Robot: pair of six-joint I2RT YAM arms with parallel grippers.
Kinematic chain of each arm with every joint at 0, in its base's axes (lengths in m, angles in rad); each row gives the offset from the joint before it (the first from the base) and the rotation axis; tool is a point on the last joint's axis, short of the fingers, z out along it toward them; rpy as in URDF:
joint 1: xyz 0 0 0.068 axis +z
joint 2: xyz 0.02 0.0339 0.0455 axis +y
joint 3: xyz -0.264 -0.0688 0 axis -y
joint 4: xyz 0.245 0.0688 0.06 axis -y
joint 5: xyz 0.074 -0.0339 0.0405 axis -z
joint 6: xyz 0.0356 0 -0.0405 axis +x
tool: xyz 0 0 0 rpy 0 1.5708 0
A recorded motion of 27 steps. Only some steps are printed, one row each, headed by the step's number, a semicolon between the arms.
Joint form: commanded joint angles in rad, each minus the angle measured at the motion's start. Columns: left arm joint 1, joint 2, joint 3, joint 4, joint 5, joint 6; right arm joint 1, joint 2, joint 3, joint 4, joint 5, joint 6.
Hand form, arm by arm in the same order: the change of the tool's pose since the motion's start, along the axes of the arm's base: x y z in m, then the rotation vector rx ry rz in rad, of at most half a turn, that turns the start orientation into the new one. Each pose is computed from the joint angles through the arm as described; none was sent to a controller.
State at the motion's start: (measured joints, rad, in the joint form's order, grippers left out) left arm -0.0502 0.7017 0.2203 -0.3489 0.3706 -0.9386; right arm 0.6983 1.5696 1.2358 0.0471 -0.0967 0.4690
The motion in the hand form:
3: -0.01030 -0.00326 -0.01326 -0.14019 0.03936 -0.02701; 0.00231 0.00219 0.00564 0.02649 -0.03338 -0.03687
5: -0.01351 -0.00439 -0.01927 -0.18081 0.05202 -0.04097; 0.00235 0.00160 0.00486 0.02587 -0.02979 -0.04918
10: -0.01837 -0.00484 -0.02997 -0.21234 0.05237 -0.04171; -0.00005 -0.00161 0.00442 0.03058 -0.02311 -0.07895
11: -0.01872 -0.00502 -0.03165 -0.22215 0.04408 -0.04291; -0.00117 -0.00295 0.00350 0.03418 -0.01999 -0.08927
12: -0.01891 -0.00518 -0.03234 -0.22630 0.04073 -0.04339; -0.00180 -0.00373 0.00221 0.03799 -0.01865 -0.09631
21: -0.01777 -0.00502 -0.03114 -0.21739 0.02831 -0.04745; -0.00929 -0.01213 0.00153 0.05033 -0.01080 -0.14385
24: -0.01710 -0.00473 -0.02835 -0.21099 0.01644 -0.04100; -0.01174 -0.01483 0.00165 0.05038 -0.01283 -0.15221
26: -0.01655 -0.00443 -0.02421 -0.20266 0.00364 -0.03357; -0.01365 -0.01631 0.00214 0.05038 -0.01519 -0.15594
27: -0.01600 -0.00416 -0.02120 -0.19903 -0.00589 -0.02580; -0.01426 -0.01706 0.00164 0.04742 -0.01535 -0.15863
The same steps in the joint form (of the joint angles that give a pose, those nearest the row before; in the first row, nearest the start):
3: 0.0019 -0.0467 -0.0679 0.0233 0.1243 -0.0821; 0.0043 0.0066 0.0109 0.0390 0.0400 0.0096
5: 0.0015 -0.0550 -0.0958 0.0427 0.1639 -0.1026; 0.0040 0.0056 0.0081 0.0380 0.0512 0.0146
10: 0.0016 -0.0758 -0.1480 0.0877 0.1871 -0.1276; 0.0042 -0.0090 -0.0077 0.0378 0.0779 0.0302
11: 0.0018 -0.0796 -0.1596 0.1081 0.1942 -0.1353; 0.0042 -0.0153 -0.0176 0.0416 0.0867 0.0375
12: 0.0009 -0.0818 -0.1645 0.1165 0.1965 -0.1393; 0.0043 -0.0186 -0.0267 0.0490 0.0926 0.0429
21: 0.0017 -0.0781 -0.1610 0.1235 0.1925 -0.1287; 0.0041 -0.0608 -0.0706 0.0526 0.1345 0.0692
24: 0.0019 -0.0900 -0.1535 0.1153 0.1824 -0.1292; 0.0035 -0.0747 -0.0835 0.0530 0.1424 0.0699
26: 0.0014 -0.1077 -0.1411 0.0970 0.1698 -0.1294; 0.0043 -0.0842 -0.0910 0.0526 0.1472 0.0695
27: 0.0016 -0.1188 -0.1326 0.0877 0.1610 -0.1329; 0.0041 -0.0875 -0.0952 0.0515 0.1502 0.0680

